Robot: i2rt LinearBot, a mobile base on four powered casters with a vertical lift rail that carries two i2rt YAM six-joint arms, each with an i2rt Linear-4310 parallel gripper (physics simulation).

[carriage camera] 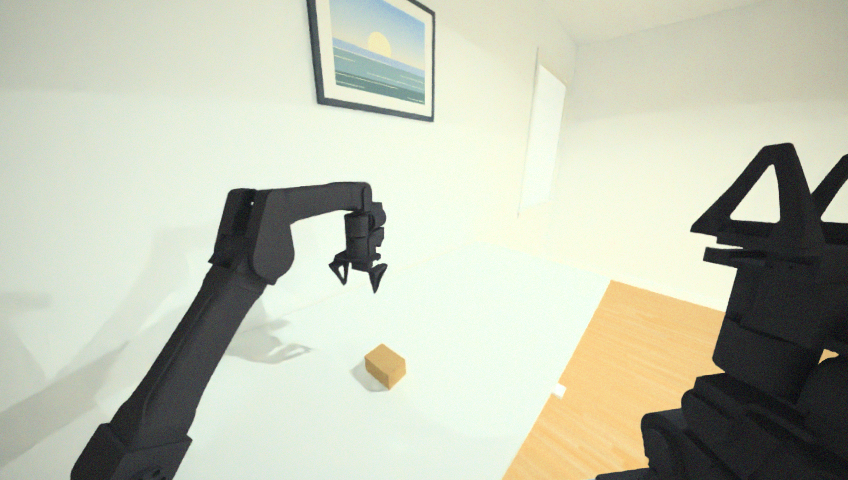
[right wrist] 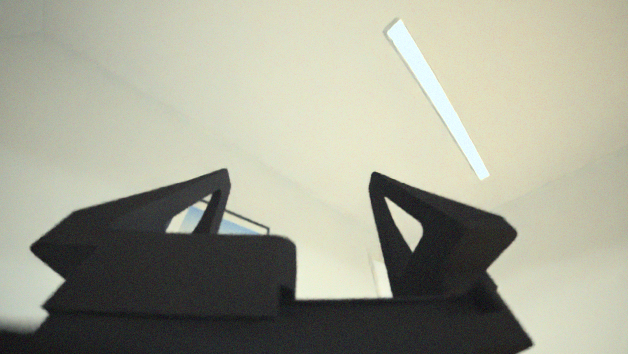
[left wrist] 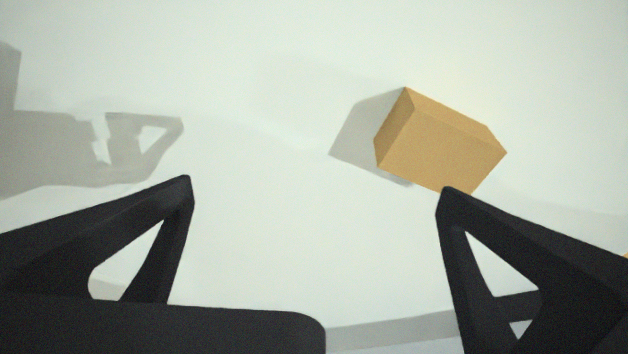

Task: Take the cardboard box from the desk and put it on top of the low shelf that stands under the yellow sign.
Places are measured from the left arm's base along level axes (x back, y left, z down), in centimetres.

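Pixels of known places: left gripper, fingertip midpoint: [carriage camera: 359, 288] [left wrist: 316, 194]; right gripper, fingertip midpoint: [carriage camera: 820, 148] [right wrist: 300, 178].
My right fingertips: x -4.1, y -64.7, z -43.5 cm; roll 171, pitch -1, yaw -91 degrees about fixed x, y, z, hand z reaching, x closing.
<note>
Behind a point stands the place of what it marks.
The cardboard box [carriage camera: 385, 365] {z 5.3, x -30.2, y -24.6 cm} [left wrist: 442, 142] {z 5.3, x -34.2, y -24.4 cm} is a small tan block lying on the white desk [carriage camera: 464, 333] {z 10.3, x -45.8, y -47.9 cm} [left wrist: 280, 240] {z 10.3, x -22.7, y -4.8 cm}. My left gripper [carriage camera: 359, 287] {z -9.3, x -42.3, y -17.1 cm} [left wrist: 316, 194] {z -9.3, x -42.3, y -17.1 cm} is open and empty and points down above the desk. In the left wrist view the box lies up and to the right of the gap between the fingers, and the right-hand fingertip overlaps its lower edge. My right gripper [right wrist: 300, 178] {z -43.5, x -4.1, y -64.7 cm} is open and empty and points up, at the right of the carriage view, with part of it cut off. The low shelf and the yellow sign do not show in these views.
A framed sea picture [carriage camera: 380, 89] {z -69.1, x -88.3, y -19.8 cm} hangs on the wall behind the desk. The desk's right edge borders a wooden floor [carriage camera: 636, 356] {z 82.3, x -93.6, y -184.3 cm}, and a small white piece [carriage camera: 558, 390] sits at that edge. A white panel [carriage camera: 542, 139] {z -64.3, x -210.5, y -154.9 cm} is on the wall farther back. A ceiling light [right wrist: 440, 102] {z -125.4, x -31.9, y -131.8 cm} shows above the right gripper.
</note>
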